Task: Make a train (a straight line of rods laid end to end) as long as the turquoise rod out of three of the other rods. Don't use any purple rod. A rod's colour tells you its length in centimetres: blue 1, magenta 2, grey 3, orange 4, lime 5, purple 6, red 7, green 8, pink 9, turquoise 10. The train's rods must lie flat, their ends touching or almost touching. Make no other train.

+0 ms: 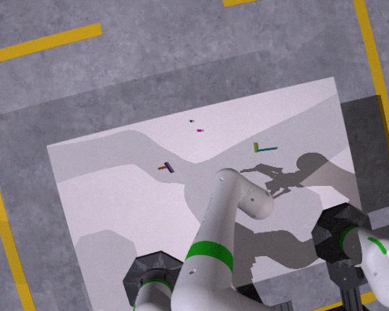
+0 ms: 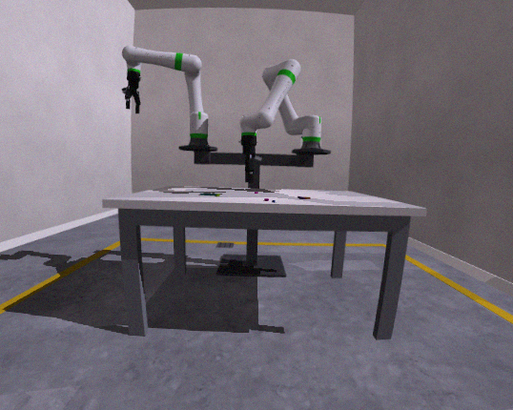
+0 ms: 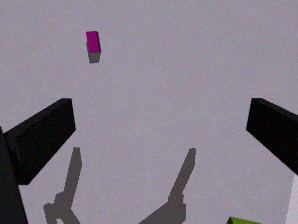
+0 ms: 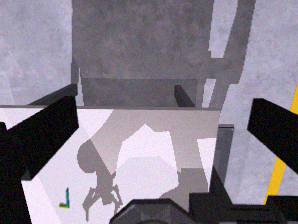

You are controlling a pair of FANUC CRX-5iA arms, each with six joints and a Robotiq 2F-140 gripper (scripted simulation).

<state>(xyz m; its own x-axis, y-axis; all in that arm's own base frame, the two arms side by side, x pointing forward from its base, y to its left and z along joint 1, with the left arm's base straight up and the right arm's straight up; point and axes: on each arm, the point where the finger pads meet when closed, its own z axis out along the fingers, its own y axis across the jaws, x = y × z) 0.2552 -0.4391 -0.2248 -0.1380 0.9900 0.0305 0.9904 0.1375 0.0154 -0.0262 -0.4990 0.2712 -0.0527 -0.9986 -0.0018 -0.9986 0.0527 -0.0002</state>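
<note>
The blue rod lies 37 cm ahead of my left hand, 13 cm to the left of it and 8 cm below it. Round my left hand: turquoise rod: 14 cm ahead, 22 cm to the right, 8 cm below; lime rod: 16 cm ahead, 17 cm to the right, 8 cm below; purple rod: 17 cm ahead, 29 cm to the left, 8 cm below.
</note>
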